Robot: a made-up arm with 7 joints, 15 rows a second.
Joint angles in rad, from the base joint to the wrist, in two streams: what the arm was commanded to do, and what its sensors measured. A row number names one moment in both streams.
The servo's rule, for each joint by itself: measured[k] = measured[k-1] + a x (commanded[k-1-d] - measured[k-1]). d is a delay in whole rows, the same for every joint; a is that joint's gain. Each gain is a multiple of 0.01, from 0.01 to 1. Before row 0 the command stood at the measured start. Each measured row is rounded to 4 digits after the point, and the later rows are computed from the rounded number. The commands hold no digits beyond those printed.
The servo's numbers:
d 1
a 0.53 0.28 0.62 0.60 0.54 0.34 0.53
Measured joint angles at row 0:
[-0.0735 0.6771 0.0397 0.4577 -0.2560 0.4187 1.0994]
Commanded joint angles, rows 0 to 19:
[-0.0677 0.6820 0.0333 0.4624 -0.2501 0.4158 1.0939]
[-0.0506 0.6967 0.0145 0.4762 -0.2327 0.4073 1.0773]
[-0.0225 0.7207 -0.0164 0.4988 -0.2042 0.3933 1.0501]
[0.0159 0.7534 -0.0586 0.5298 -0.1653 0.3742 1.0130]
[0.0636 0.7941 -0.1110 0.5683 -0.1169 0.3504 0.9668]
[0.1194 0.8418 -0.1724 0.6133 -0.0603 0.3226 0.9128]
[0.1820 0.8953 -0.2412 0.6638 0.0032 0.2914 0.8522]
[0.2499 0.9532 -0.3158 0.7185 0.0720 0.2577 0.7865]
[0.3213 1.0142 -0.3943 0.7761 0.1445 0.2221 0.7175]
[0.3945 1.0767 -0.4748 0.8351 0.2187 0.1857 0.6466]
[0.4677 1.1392 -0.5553 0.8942 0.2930 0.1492 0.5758]
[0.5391 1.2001 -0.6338 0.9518 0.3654 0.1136 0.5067]
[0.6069 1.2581 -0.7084 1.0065 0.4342 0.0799 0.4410]
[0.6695 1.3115 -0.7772 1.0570 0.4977 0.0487 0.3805]
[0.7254 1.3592 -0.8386 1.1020 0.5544 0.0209 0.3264]
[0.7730 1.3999 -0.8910 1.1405 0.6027 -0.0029 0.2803]
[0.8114 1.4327 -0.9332 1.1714 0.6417 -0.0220 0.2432]
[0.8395 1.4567 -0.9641 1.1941 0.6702 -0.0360 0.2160]
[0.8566 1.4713 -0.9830 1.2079 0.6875 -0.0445 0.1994]
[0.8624 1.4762 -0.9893 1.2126 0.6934 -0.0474 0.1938]
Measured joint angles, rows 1 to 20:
[-0.0735 0.6771 0.0397 0.4577 -0.2560 0.4187 1.0994]
[-0.0704 0.6785 0.0357 0.4605 -0.2528 0.4177 1.0965]
[-0.0599 0.6836 0.0226 0.4699 -0.2419 0.4142 1.0863]
[-0.0401 0.6940 -0.0016 0.4872 -0.2215 0.4071 1.0671]
[-0.0104 0.7106 -0.0369 0.5128 -0.1912 0.3959 1.0384]
[0.0288 0.7340 -0.0828 0.5461 -0.1511 0.3804 1.0005]
[0.0768 0.7642 -0.1384 0.5864 -0.1021 0.3607 0.9540]
[0.1326 0.8009 -0.2021 0.6328 -0.0452 0.3371 0.9000]
[0.1948 0.8435 -0.2726 0.6842 0.0181 0.3101 0.8398]
[0.2618 0.8913 -0.3481 0.7393 0.0864 0.2802 0.7750]
[0.3321 0.9432 -0.4267 0.7968 0.1578 0.2481 0.7069]
[0.4040 0.9981 -0.5064 0.8552 0.2308 0.2145 0.6374]
[0.4756 1.0547 -0.5854 0.9132 0.3035 0.1802 0.5681]
[0.5452 1.1117 -0.6617 0.9692 0.3741 0.1461 0.5007]
[0.6111 1.1676 -0.7333 1.0219 0.4408 0.1130 0.4370]
[0.6717 1.2212 -0.7986 1.0700 0.5021 0.0817 0.3784]
[0.7254 1.2712 -0.8559 1.1123 0.5564 0.0529 0.3264]
[0.7710 1.3164 -0.9038 1.1478 0.6025 0.0274 0.2823]
[0.8073 1.3557 -0.9412 1.1756 0.6391 0.0058 0.2472]
[0.8334 1.3881 -0.9671 1.1950 0.6652 -0.0113 0.2219]

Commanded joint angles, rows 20 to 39:
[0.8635 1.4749 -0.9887 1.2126 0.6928 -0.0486 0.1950]
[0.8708 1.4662 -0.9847 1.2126 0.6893 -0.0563 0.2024]
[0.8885 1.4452 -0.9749 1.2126 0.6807 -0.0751 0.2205]
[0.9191 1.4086 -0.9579 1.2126 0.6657 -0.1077 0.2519]
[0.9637 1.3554 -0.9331 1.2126 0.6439 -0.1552 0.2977]
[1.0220 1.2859 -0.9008 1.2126 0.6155 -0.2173 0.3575]
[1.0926 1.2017 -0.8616 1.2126 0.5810 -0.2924 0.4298]
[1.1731 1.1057 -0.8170 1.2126 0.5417 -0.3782 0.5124]
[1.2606 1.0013 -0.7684 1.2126 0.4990 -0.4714 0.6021]
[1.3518 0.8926 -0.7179 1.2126 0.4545 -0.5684 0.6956]
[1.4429 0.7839 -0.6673 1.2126 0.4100 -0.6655 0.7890]
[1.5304 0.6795 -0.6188 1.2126 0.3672 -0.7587 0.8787]
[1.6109 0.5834 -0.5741 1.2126 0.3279 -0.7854 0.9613]
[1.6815 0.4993 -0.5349 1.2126 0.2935 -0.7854 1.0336]
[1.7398 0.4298 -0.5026 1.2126 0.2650 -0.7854 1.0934]
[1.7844 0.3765 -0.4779 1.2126 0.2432 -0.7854 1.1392]
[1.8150 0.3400 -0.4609 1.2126 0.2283 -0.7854 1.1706]
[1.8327 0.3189 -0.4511 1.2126 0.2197 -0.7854 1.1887]
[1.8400 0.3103 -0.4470 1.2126 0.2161 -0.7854 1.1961]
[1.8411 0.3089 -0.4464 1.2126 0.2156 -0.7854 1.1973]
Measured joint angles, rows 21 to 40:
[0.8488 1.4128 -0.9809 1.2056 0.6804 -0.0236 0.2070]
[0.8566 1.4302 -0.9857 1.2098 0.6871 -0.0321 0.2006]
[0.8641 1.4403 -0.9851 1.2115 0.6883 -0.0403 0.2016]
[0.8770 1.4417 -0.9788 1.2122 0.6842 -0.0521 0.2116]
[0.8993 1.4324 -0.9658 1.2124 0.6742 -0.0710 0.2330]
[0.9334 1.4108 -0.9455 1.2125 0.6578 -0.0996 0.2673]
[0.9804 1.3758 -0.9178 1.2126 0.6350 -0.1396 0.3151]
[1.0399 1.3271 -0.8830 1.2126 0.6058 -0.1916 0.3759]
[1.1105 1.2651 -0.8421 1.2126 0.5712 -0.2550 0.4482]
[1.1901 1.1912 -0.7964 1.2126 0.5322 -0.3286 0.5298]
[1.2758 1.1076 -0.7477 1.2126 0.4902 -0.4101 0.6177]
[1.3644 1.0170 -0.6979 1.2126 0.4469 -0.4969 0.7085]
[1.4524 0.9225 -0.6489 1.2126 0.4039 -0.5859 0.7987]
[1.5364 0.8276 -0.6025 1.2126 0.3629 -0.6537 0.8849]
[1.6133 0.7357 -0.5606 1.2126 0.3254 -0.6985 0.9637]
[1.6803 0.6500 -0.5246 1.2126 0.2928 -0.7280 1.0324]
[1.7355 0.5734 -0.4956 1.2126 0.2660 -0.7475 1.0890]
[1.7776 0.5080 -0.4741 1.2126 0.2456 -0.7604 1.1322]
[1.8068 0.4551 -0.4598 1.2126 0.2316 -0.7689 1.1621]
[1.8244 0.4146 -0.4519 1.2126 0.2232 -0.7745 1.1801]

